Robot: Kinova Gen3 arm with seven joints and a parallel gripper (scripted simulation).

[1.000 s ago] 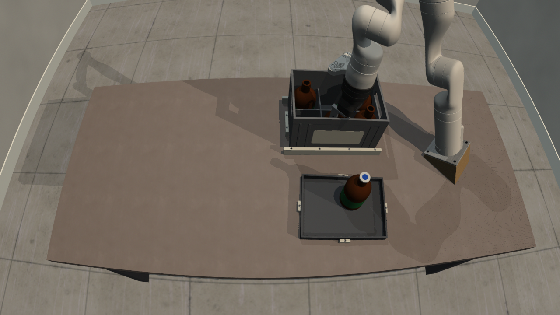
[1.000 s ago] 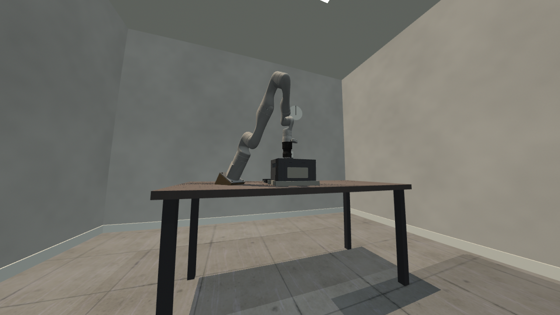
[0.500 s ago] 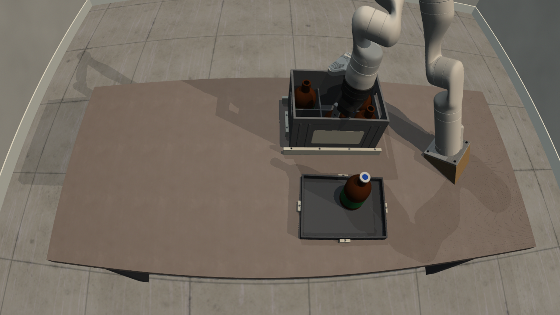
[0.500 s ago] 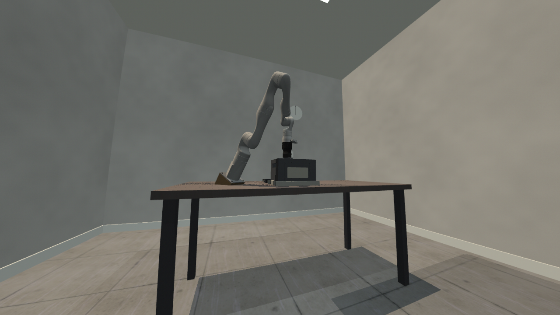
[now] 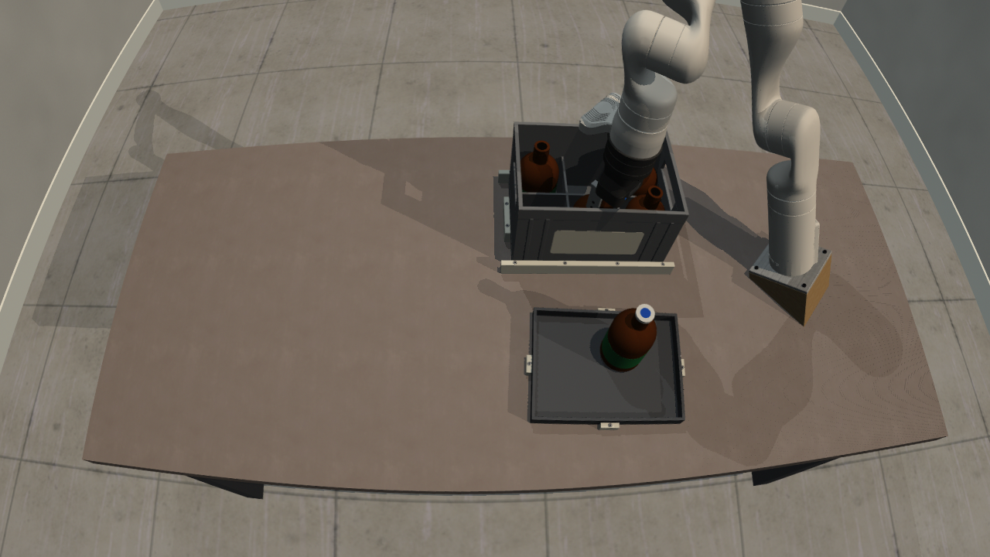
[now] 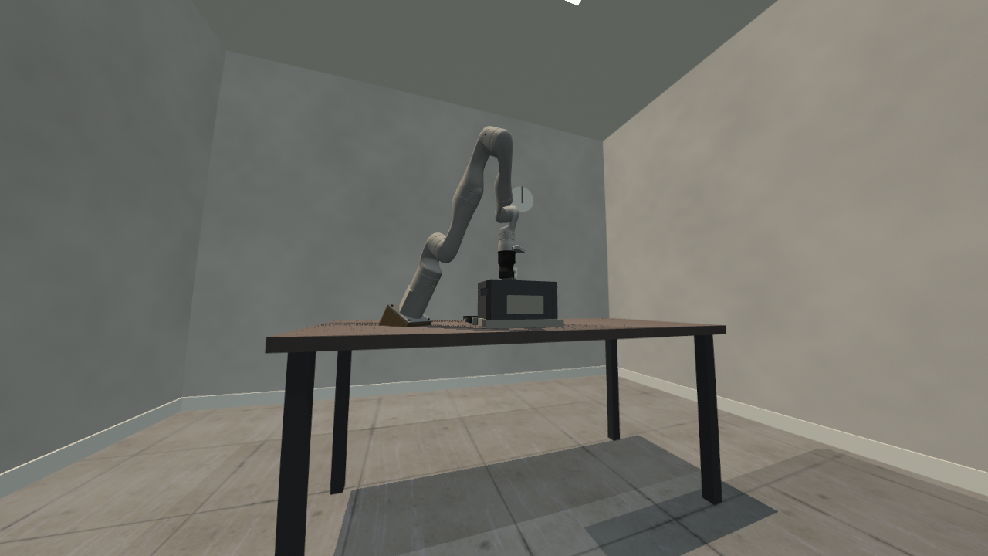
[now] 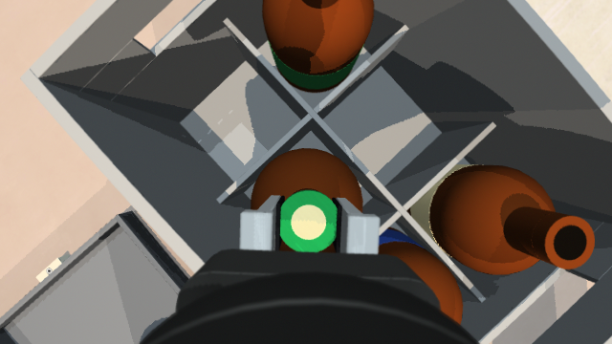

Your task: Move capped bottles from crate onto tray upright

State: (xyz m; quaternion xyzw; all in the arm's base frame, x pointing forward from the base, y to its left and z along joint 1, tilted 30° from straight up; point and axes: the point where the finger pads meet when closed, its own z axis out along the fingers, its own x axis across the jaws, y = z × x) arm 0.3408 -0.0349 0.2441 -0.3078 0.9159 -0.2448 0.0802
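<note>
Now: hand 1 cm past the crate, 4 cm to the left of it and 6 cm above it. Also, from my hand: dark tray (3 cm ahead, 24 cm to the left, 14 cm below).
</note>
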